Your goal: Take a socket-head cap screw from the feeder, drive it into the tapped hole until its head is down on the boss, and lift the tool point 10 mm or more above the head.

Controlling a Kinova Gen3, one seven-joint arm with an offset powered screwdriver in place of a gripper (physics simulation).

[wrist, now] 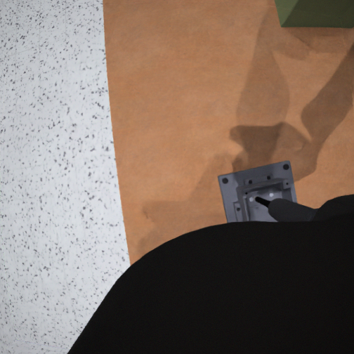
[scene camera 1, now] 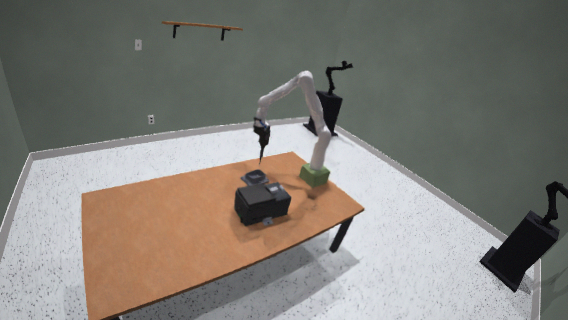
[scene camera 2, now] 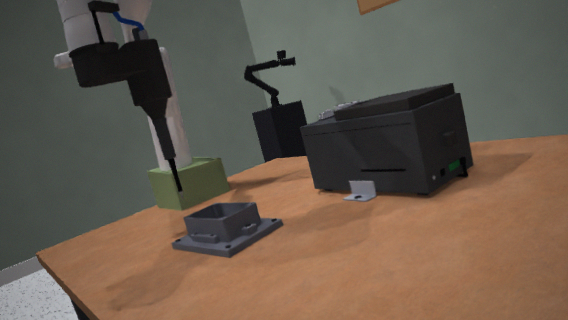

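Note:
My screwdriver [scene camera 1: 260, 163] [scene camera 2: 180, 192] [wrist: 257, 199] points down, its tip in the air above the housing. A small grey piece at the tip looks like the cap screw, though it is tiny. The dark grey square housing [scene camera 1: 243, 179] [scene camera 2: 227, 224] [wrist: 230, 192] sits on the table, with small holed bosses along its walls and holes in its flange corners. In the wrist view the tip appears over the open inside, near one wall; the black tool body hides the lower part. The black box-shaped screw feeder [scene camera 1: 261, 205] [scene camera 2: 360, 150] stands beside the housing.
The green base block [scene camera 1: 314, 175] [scene camera 2: 200, 185] [wrist: 315, 12] carries the arm. A small grey bracket [scene camera 1: 268, 221] [scene camera 2: 361, 192] lies at the feeder's foot. Dark pedestals [scene camera 1: 520, 250] [scene camera 2: 280, 131] with black arms stand off the table. The table edge [wrist: 114, 145] runs beside the housing.

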